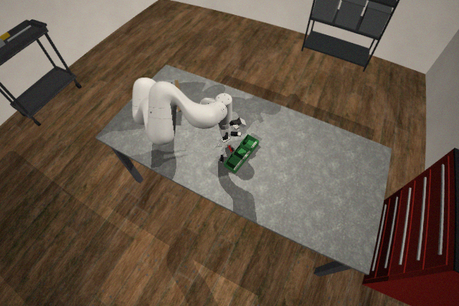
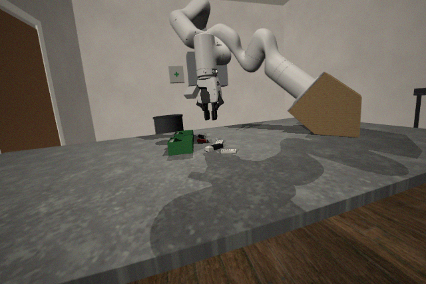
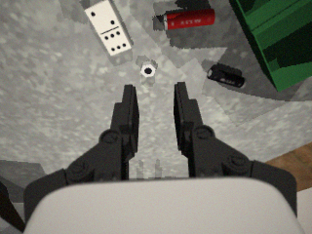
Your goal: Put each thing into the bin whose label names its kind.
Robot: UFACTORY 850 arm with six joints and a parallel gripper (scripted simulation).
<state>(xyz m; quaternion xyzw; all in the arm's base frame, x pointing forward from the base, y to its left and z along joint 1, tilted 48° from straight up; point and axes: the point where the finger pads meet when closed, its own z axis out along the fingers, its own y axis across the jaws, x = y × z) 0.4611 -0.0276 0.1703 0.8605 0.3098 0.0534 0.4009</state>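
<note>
The white ring is 3 cm behind my hand, 1 cm to the right of it and 11 cm below it. From my hand the other things lie so: black battery (1 cm ahead, 10 cm to the right, 11 cm below); red cylinder (4 cm ahead, 2 cm to the right, 11 cm below).
</note>
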